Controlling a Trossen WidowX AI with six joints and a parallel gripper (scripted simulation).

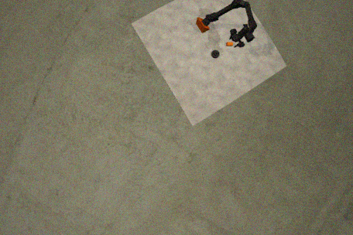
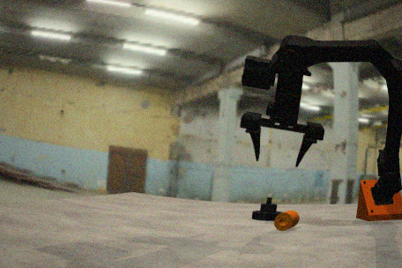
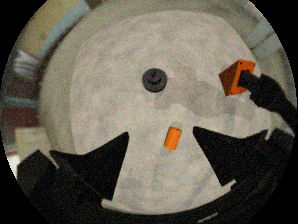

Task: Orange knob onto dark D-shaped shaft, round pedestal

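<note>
Right now my gripper tip is 12 cm above the orange knob, 6 cm to the right of it and 3 cm past it. From my gripper tip the other things lie so: round dark pedestal: 14 cm to the right, 11 cm below, 1 cm behind.
</note>
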